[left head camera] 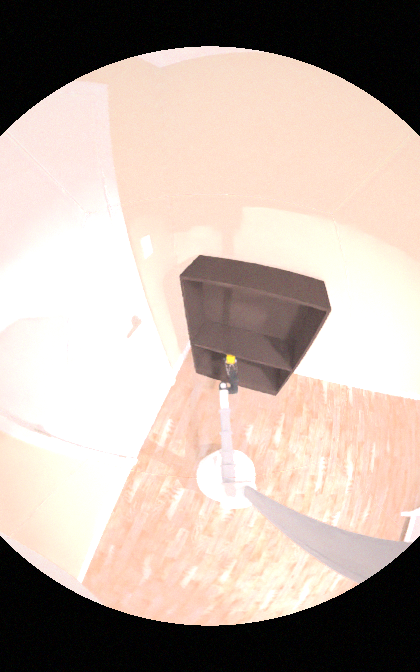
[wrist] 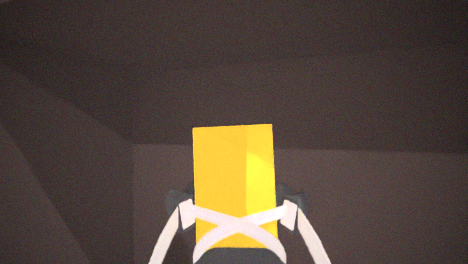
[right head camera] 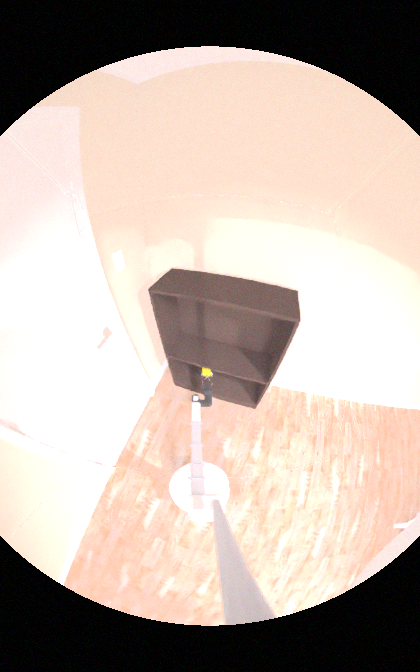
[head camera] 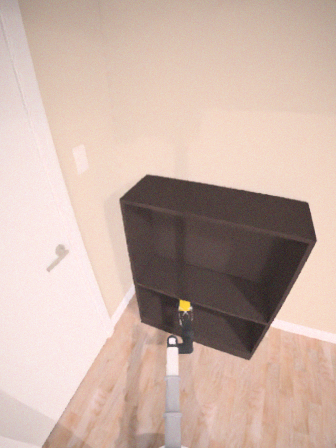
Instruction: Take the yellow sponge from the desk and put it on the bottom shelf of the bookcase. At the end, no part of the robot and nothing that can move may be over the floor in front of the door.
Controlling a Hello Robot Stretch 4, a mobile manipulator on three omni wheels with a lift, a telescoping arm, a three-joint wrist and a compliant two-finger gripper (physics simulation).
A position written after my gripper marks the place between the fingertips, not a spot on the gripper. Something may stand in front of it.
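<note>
In the wrist view I can see my gripper [wrist: 238, 197], along with a yellow sponge [wrist: 233, 165] and a dark brown bookcase [wrist: 369, 136]. The head camera gives me the dark brown bookcase [head camera: 267, 239] and a white door [head camera: 61, 323]. In the left head camera view there's the white door [left head camera: 91, 374] and also the dark brown bookcase [left head camera: 272, 301]. The right head camera shows the dark brown bookcase [right head camera: 255, 315] as well as the white door [right head camera: 79, 387].
</note>
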